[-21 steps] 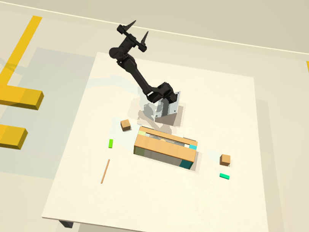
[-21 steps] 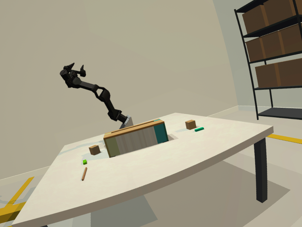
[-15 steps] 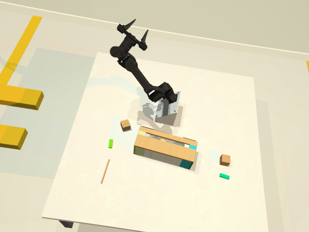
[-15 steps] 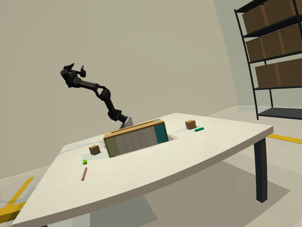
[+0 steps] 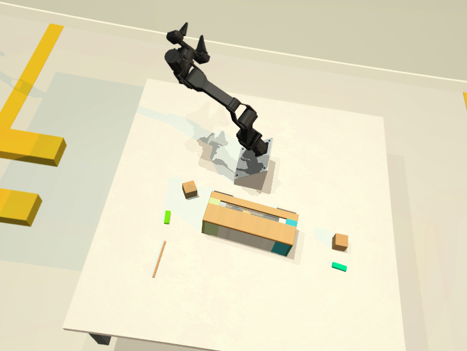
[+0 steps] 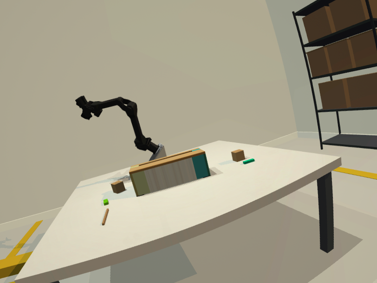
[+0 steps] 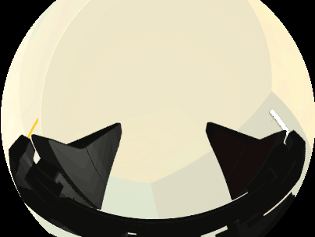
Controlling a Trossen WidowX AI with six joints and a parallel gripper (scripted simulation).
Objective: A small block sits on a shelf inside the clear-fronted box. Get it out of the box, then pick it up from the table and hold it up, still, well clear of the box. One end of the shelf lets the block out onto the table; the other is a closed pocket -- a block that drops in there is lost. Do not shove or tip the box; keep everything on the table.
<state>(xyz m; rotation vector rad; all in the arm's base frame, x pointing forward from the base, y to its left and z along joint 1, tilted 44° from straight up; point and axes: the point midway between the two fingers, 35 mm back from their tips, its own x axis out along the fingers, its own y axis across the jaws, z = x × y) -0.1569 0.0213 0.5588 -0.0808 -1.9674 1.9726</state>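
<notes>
Now: the tan block 52 cm ahead of my gripper tip, 34 cm to the left of it and 48 cm below it. The rest, counted from my gripper tip: thin wooden stick (75 cm ahead, 3 cm to the left, 56 cm below); then box (51 cm ahead, 38 cm to the left, 51 cm below).
</notes>
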